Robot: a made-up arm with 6 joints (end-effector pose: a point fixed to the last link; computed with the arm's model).
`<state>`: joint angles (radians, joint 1 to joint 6).
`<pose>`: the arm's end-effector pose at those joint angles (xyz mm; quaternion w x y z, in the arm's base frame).
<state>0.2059 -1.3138 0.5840 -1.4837 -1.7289 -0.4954</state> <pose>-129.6 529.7 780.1 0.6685 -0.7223 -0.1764 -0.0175</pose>
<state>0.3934 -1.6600 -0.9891 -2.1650 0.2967 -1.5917</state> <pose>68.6 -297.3 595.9 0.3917 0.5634 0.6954 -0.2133</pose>
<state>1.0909 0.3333 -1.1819 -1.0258 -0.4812 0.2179</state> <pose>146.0 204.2 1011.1 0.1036 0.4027 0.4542 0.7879</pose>
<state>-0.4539 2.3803 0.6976 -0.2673 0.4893 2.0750</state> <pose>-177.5 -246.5 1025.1 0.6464 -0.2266 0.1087 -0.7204</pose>
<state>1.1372 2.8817 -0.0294 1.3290 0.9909 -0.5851</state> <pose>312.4 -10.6 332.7 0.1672 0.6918 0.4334 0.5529</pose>
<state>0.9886 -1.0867 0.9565 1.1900 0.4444 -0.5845</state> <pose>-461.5 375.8 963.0 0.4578 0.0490 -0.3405 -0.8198</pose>
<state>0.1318 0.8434 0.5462 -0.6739 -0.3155 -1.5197</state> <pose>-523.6 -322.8 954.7 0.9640 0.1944 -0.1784 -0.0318</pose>
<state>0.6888 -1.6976 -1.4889 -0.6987 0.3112 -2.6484</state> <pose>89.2 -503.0 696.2 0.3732 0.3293 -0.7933 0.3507</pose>
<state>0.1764 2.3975 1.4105 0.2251 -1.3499 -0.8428</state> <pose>-324.0 -564.0 458.0 0.7559 0.5786 -0.3059 0.0131</pose>
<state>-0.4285 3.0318 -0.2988 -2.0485 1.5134 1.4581</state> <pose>-308.7 -462.8 637.4 0.2707 0.0310 -0.9493 0.1567</pose>
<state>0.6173 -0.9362 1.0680 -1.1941 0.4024 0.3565</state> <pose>-8.8 35.0 984.2 0.8985 0.1556 0.0134 0.4103</pose>
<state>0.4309 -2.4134 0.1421 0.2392 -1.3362 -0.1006</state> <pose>373.9 -249.8 736.0 0.0896 -0.4535 0.6434 -0.6102</pose>
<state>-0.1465 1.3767 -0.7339 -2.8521 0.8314 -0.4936</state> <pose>-714.1 30.0 643.7 0.3752 0.2055 -0.7932 -0.4334</pose>
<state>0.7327 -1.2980 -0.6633 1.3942 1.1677 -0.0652</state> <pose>-15.8 122.2 1268.9 0.5591 -0.1070 0.0071 -0.8221</pose>
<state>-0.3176 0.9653 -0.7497 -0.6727 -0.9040 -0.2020</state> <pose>-388.5 363.4 1045.1 0.6450 -0.4349 0.1321 0.6143</pose>
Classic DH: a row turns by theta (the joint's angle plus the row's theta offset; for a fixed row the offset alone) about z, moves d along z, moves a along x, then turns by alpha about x. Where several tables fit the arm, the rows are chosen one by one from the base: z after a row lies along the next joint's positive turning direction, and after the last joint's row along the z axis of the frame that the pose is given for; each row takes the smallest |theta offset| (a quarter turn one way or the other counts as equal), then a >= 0, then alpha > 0; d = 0 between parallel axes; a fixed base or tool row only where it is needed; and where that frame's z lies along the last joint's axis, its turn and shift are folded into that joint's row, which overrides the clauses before.
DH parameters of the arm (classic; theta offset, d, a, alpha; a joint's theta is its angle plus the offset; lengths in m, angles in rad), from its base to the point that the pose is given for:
base (fixed): -0.783 0.722 -0.0236 -1.1205
joint 1: 0.0688 -0.1626 -0.0805 1.1018
joint 2: 0.7517 0.0597 0.0122 1.5415
joint 3: -0.1712 -0.1965 -0.2112 1.2475
joint 4: -1.497 -0.0211 -0.0236 -1.7873
joint 5: 0.3313 0.0002 0.004 -1.5708
joint 6: 0.2534 0 -0.1436 0
tool (fixed): -1.8242 0.339 0 0

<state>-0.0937 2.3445 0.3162 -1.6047 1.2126 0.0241</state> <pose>-456.8 -36.7 622.4 0.2281 0.2488 -0.5981 -0.7269</pose>
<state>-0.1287 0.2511 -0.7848 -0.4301 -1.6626 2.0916</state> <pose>-470.4 468.5 793.7 0.0956 0.2216 -0.5938 -0.7676</pose>
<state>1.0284 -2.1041 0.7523 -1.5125 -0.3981 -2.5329</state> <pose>149.1 286.5 874.9 0.3333 -0.4674 0.0207 -0.8185</pose>
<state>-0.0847 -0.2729 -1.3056 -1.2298 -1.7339 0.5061</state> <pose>51.8 369.9 1151.8 0.5977 -0.1029 0.2058 0.7680</pose>
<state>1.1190 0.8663 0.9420 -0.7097 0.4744 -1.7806</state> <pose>-132.8 -464.0 655.9 0.6946 0.5411 0.4609 0.1105</pose>
